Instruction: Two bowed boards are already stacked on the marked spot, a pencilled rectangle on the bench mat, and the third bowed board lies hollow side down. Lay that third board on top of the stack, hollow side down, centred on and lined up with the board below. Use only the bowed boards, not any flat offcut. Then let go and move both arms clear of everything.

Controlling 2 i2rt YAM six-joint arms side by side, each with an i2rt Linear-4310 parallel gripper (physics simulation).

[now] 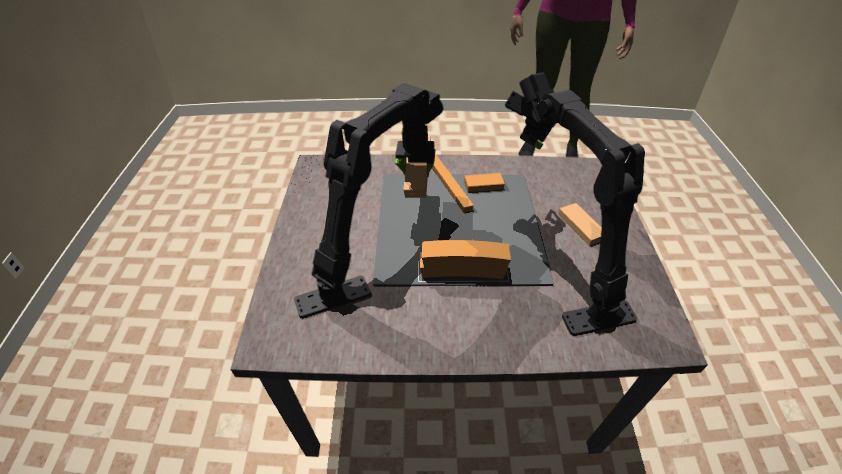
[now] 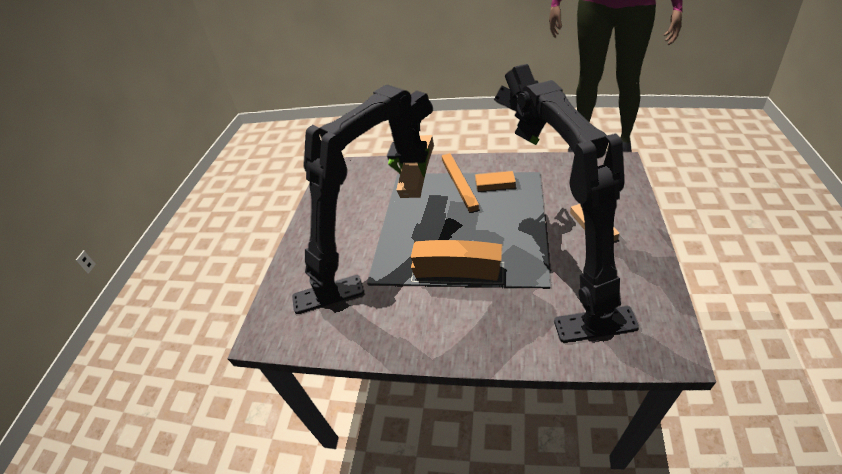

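Seen in the pictures: left gripper, fingertip midpoint: [image 1: 417,175] [image 2: 413,175]; right gripper, fingertip midpoint: [image 2: 542,121]; left arm's base, link origin: [image 1: 332,297] [image 2: 327,295]; right arm's base, link origin: [image 1: 599,318] [image 2: 596,324].
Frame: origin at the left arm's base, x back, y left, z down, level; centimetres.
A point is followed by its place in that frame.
The third bowed board [image 1: 415,181] {x -14.1, y -30.6, z -19.5 cm} [image 2: 410,181] {x -13.8, y -31.0, z -19.6 cm} is orange-brown and raised above the mat's left back part, its length running front to back. My left gripper [image 1: 415,166] {x -18.6, y -33.1, z -17.6 cm} [image 2: 408,166] {x -18.6, y -33.1, z -17.6 cm} is shut on it from above, near its middle; the hand hides part of it. The two stacked bowed boards [image 1: 465,259] {x 8.6, y -35.1, z -8.4 cm} [image 2: 457,259] {x 9.0, y -35.8, z -8.5 cm} sit at the mat's front edge, running left to right, over the pencilled rectangle [image 1: 419,278] {x 4.0, y -24.8, z -0.9 cm}, of which part of the outline shows. My right gripper [image 1: 533,144] [image 2: 529,140] is open and empty, raised high beyond the table's back right.
On the grey mat [image 1: 391,235] {x -15.1, y -23.1, z -0.6 cm} [image 2: 388,247] {x -10.7, y -20.5, z -0.6 cm} lie a long narrow flat strip [image 1: 453,185] {x -26.7, y -50.0, z -2.9 cm} [image 2: 460,183] {x -27.6, y -49.7, z -2.9 cm} and a short flat block [image 1: 484,182] {x -23.7, y -60.2, z -3.2 cm} [image 2: 495,180] {x -23.7, y -60.6, z -3.2 cm}. Another flat piece [image 1: 580,223] {x 5.6, y -78.6, z -2.5 cm} [image 2: 578,216] {x 1.6, y -76.8, z -2.2 cm} lies right of the mat, beside the right arm. A person stands behind the table.
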